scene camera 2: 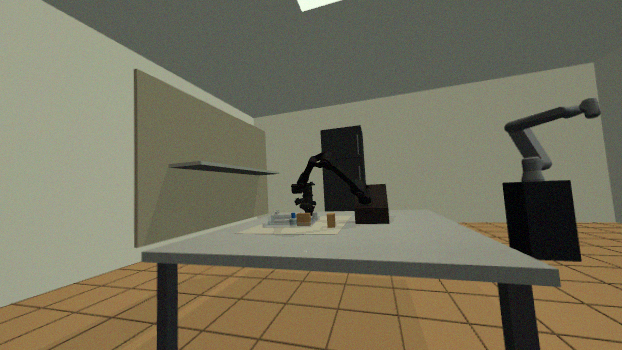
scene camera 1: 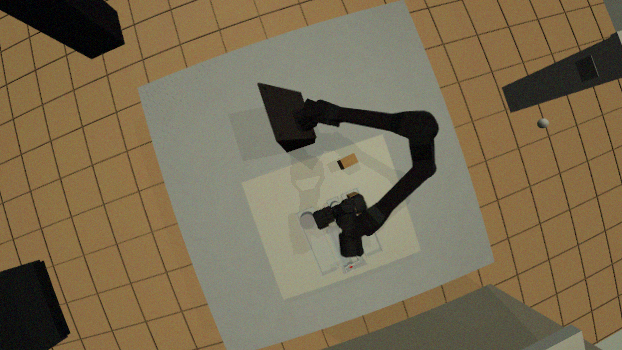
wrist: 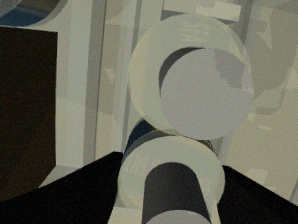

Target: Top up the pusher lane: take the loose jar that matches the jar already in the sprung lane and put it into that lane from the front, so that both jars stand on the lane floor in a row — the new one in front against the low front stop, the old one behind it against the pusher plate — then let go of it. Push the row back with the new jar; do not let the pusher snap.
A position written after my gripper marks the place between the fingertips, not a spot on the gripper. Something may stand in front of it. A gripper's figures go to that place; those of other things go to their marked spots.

Labels:
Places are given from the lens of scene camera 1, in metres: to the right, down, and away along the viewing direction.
my gripper (scene camera 1: 335,206): 0.10, 0.13, 0.65
cream mat (scene camera 1: 274,198): -0.15, 0.10, 0.68

